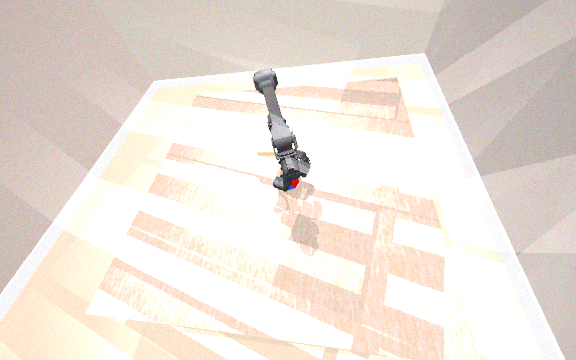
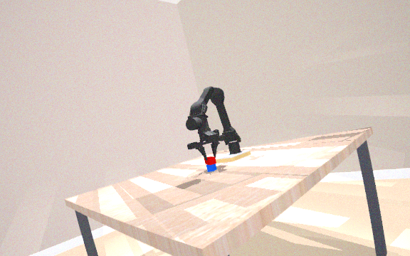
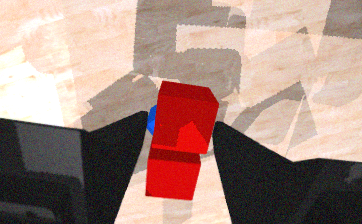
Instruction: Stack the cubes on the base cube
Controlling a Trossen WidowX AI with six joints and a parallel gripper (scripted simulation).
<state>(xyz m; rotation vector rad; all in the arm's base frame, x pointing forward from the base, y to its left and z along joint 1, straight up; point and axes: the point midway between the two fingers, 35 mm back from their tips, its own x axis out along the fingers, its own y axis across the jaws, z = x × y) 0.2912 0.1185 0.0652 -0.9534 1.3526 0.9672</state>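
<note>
My gripper tip is 1 cm past the blue base cube, 2 cm to the left of it and 4 cm above it.
</note>
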